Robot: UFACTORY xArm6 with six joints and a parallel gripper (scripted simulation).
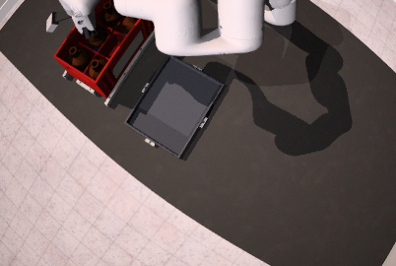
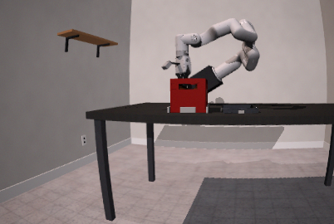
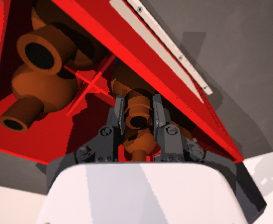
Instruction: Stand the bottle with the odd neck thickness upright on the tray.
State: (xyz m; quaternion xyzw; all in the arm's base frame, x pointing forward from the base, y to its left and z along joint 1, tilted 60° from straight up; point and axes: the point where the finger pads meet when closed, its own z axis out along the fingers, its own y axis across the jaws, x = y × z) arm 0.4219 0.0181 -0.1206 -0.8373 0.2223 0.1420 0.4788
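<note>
Now: hand 1 cm past the red crate, 4 cm to the right of it and 7 cm above it. Round my hand: dark flat tray (3 cm behind, 33 cm to the left, 15 cm below).
</note>
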